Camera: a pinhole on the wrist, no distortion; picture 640 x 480 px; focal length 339.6 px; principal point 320.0 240.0 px. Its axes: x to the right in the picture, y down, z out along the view. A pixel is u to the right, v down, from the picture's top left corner.
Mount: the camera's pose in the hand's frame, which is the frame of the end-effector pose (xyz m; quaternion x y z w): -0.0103 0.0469 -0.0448 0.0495 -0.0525 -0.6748 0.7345
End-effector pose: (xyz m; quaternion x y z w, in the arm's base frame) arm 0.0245 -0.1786 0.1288 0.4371 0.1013 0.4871 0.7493
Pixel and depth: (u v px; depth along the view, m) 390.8 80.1 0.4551
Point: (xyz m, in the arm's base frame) 0.1433 -0.6257 0.2266
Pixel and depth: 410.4 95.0 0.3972
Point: 0.1453 -0.5548 0.2057
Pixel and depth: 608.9 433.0 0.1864
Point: 0.2214 -0.2144 0.1671
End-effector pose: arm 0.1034 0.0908 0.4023 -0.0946 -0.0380 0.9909 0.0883
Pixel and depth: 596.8 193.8 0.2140
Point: 0.1465 0.1985 0.5854
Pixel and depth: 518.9 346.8 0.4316
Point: -0.0224 0.2729 0.8012
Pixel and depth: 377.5 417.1 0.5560
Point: -0.1957 0.1188 0.9043
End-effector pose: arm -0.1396 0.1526 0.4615 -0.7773 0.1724 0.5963 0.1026
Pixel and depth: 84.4 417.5 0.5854
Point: -0.7978 -0.1009 0.1631
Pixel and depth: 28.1 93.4 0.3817
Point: -0.6111 -0.0288 0.6417
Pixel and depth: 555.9 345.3 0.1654
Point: -0.2224 0.2538 0.3993
